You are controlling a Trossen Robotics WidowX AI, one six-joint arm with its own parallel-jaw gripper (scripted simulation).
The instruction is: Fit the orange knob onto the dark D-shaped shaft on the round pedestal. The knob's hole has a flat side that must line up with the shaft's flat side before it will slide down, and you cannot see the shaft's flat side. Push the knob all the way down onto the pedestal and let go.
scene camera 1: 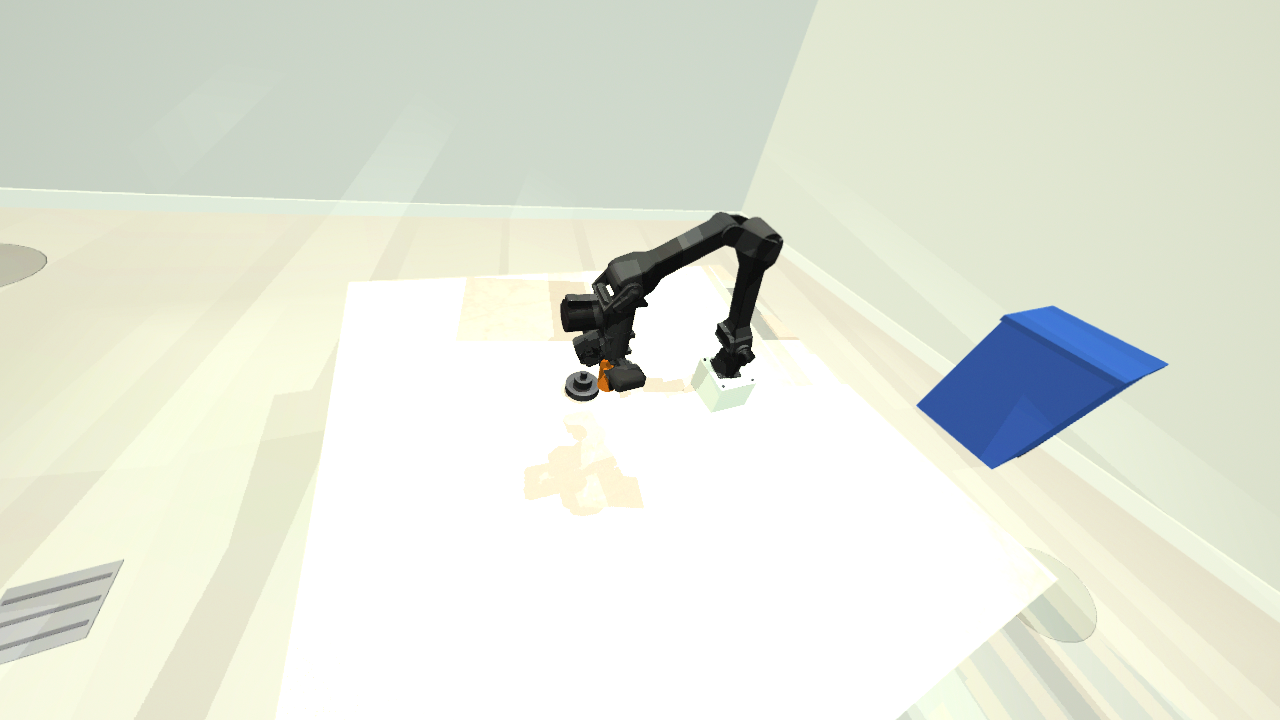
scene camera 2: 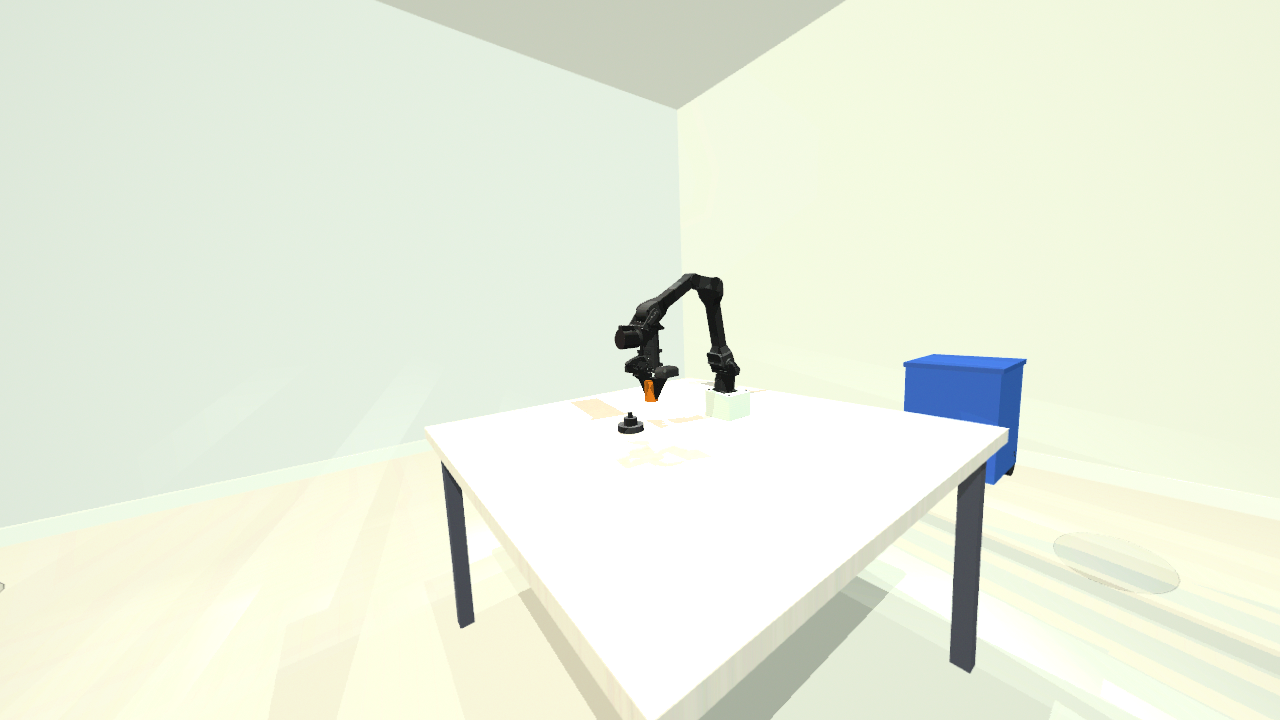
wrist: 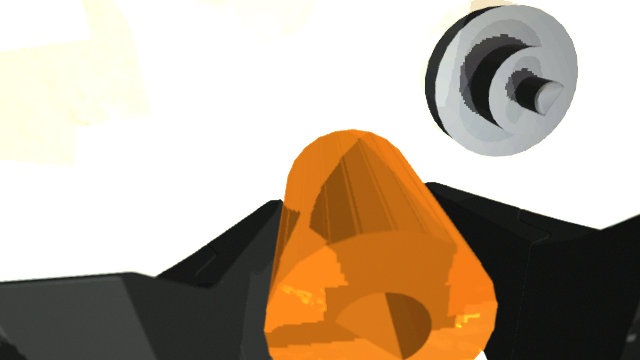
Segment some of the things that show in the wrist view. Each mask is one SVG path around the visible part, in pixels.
The gripper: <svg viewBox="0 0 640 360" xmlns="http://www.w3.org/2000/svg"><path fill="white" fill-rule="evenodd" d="M283 200L267 201L238 223L227 228L206 245L203 245L196 252L194 251L156 276L128 270L1 280L0 360L274 360L269 352L268 341L264 334L264 325ZM424 182L436 202L445 211L452 224L471 248L475 257L481 262L482 268L489 275L494 285L494 295L498 307L495 313L494 330L483 350L487 360L640 360L640 213L599 229L568 220L561 220L536 211L532 212L527 209L521 209L493 198L486 198L438 182Z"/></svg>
An orange knob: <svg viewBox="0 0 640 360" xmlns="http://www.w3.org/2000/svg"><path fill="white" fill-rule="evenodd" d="M305 146L293 161L287 176L273 261L273 274L264 325L264 334L273 359L475 360L485 349L486 343L494 330L495 313L498 307L494 295L494 285L489 275L482 268L481 262L475 257L473 251L452 224L448 215L436 202L432 193L401 151L386 137L372 131L355 128L333 131L318 137Z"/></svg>
